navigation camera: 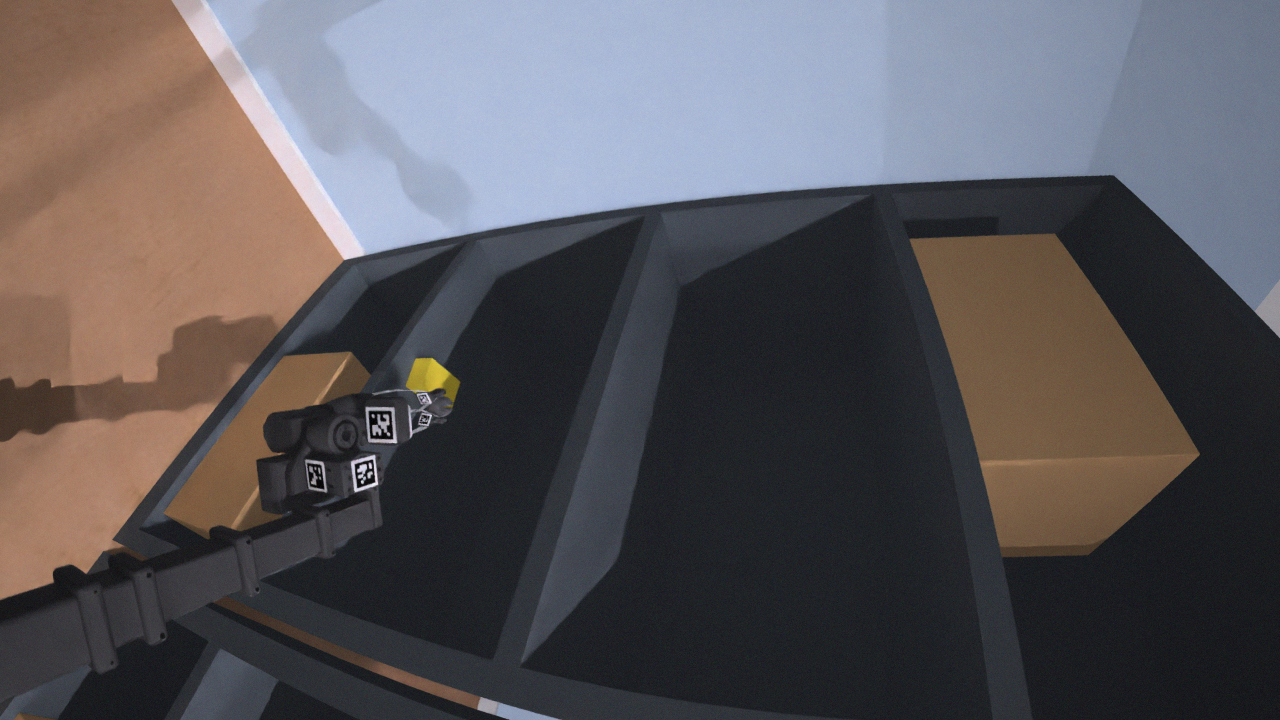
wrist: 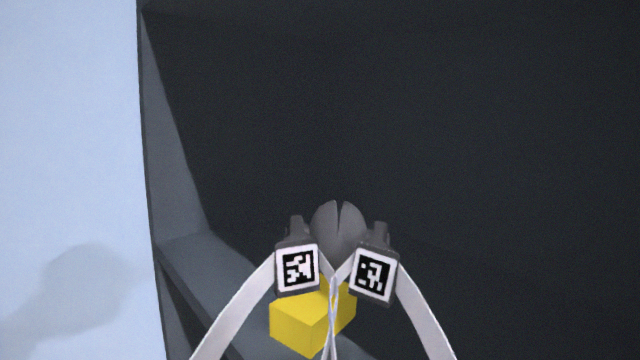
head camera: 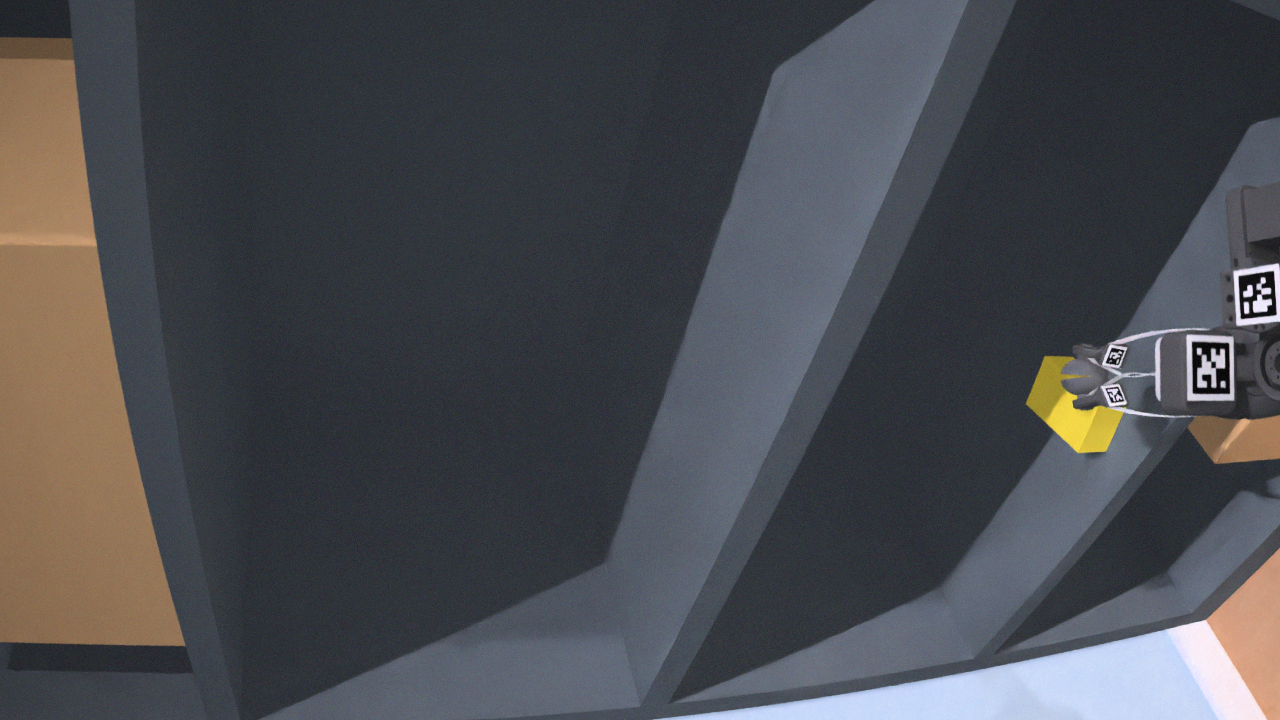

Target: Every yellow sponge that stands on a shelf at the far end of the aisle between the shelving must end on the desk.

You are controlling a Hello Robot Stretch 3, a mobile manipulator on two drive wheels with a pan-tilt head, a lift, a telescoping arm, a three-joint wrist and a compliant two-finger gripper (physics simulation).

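Frame: origin at the robot's base, x right, y ahead, z up, level; metres.
Where they show: gripper, fingertip midpoint: (navigation camera: pixel 448 405) (head camera: pixel 1068 377).
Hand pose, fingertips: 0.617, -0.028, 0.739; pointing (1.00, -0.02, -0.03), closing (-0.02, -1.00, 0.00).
Note:
Each offset is from my fingertips to the top centre of the thing, as dx, dy, dz.
A yellow sponge @[+0.172, +0.019, -0.160] (head camera: pixel 1065 416) (navigation camera: pixel 429 374) (wrist: pixel 300 320) stands on a shelf board of the dark grey shelf unit (head camera: pixel 138 358) (navigation camera: pixel 584 429) (wrist: pixel 172 200). My gripper (head camera: pixel 1083 377) (navigation camera: pixel 438 405) (wrist: pixel 338 226) is shut, its two fingertips pressed together with nothing between them. In the head view the fingertips overlap part of the sponge. In the wrist view the sponge shows below the fingertips, partly hidden behind the fingers; whether they touch it I cannot tell. The desk does not show.
A large brown box @[+0.232, -0.013, +0.979] (head camera: pixel 80 429) (navigation camera: pixel 1065 358) stands in one shelf bay. Another brown box @[+0.076, -0.164, -0.393] (head camera: pixel 1239 440) (navigation camera: pixel 259 411) stands in the bay beyond the sponge's board, near the arm. Upright panels and shelf boards surround the gripper. A light blue wall (navigation camera: pixel 716 98) (wrist: pixel 65 125) is beside the unit.

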